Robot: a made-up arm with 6 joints.
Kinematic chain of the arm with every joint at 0, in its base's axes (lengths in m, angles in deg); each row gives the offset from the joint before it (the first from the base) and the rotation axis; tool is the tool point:
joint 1: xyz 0 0 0.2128 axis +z
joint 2: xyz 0 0 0 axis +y
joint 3: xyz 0 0 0.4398 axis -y
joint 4: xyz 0 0 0 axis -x
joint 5: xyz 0.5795 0 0 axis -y
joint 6: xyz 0 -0.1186 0 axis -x
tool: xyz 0 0 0
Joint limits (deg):
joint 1: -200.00..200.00
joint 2: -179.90..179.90
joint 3: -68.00..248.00
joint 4: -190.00..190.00
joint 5: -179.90..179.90
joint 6: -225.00..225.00
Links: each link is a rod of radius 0.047 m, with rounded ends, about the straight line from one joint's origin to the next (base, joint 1, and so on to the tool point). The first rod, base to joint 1, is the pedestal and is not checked.
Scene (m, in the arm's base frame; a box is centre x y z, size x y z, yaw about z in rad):
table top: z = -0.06
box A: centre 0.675 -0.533 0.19 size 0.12 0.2 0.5 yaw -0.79
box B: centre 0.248 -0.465 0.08 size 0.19 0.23 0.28 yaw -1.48
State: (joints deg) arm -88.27 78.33 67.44 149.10 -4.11 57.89
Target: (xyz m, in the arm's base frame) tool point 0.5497 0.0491 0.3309
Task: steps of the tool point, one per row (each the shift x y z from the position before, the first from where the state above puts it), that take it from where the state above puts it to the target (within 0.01 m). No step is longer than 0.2 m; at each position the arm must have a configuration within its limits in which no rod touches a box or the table.
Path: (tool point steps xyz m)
1: 0.1544 0.0451 0.0992
2: 0.1402 0.0779 0.0972
3: 0.1181 0.1060 0.0940
4: 0.0901 0.1278 0.0896
5: 0.0577 0.1420 0.0845
6: 0.0229 0.1476 0.0785
7: 0.0263 0.0615 -0.0694
8: 0.0060 0.0698 -0.0760
9: -0.0160 0.0741 -0.0797
10: -0.0388 0.0743 -0.0815
11: -0.0613 0.0698 -0.0804
12: -0.0822 0.0609 -0.0772

